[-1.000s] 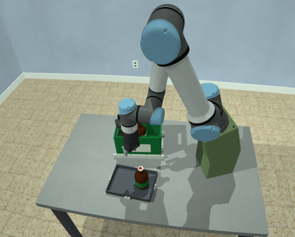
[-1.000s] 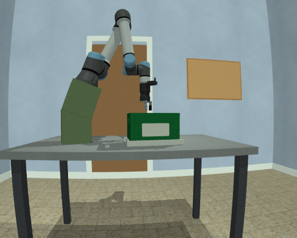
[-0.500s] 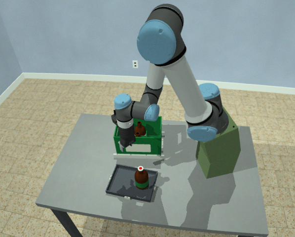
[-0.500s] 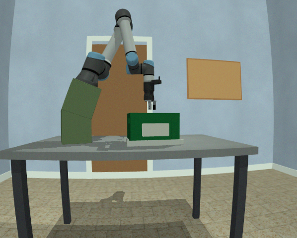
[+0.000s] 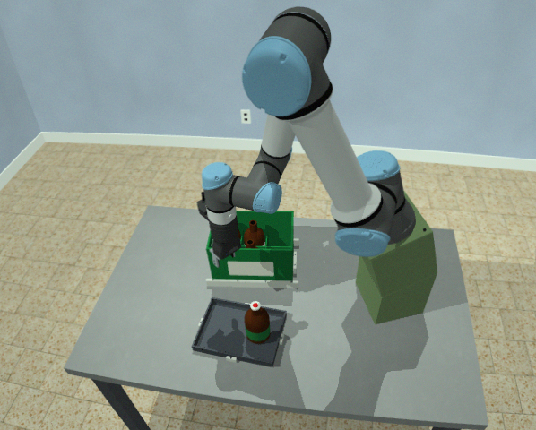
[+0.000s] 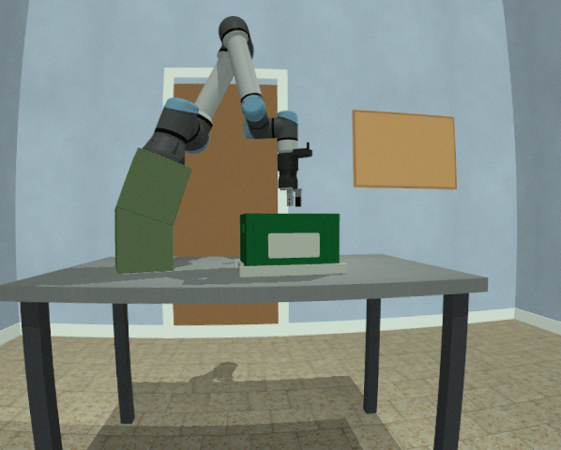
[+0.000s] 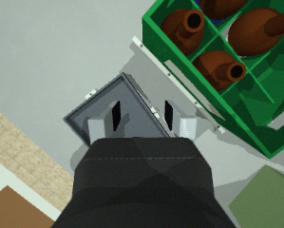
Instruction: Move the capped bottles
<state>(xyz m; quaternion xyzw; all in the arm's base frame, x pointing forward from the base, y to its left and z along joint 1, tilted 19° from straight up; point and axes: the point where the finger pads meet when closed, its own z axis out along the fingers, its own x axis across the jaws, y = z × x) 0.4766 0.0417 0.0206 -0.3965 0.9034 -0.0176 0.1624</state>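
The green crate lies 17 cm to the right of my hand, 14 cm below it and 5 cm behind it. Round my hand: dark grey tray 21 cm below, 12 cm to the left, 5 cm behind.
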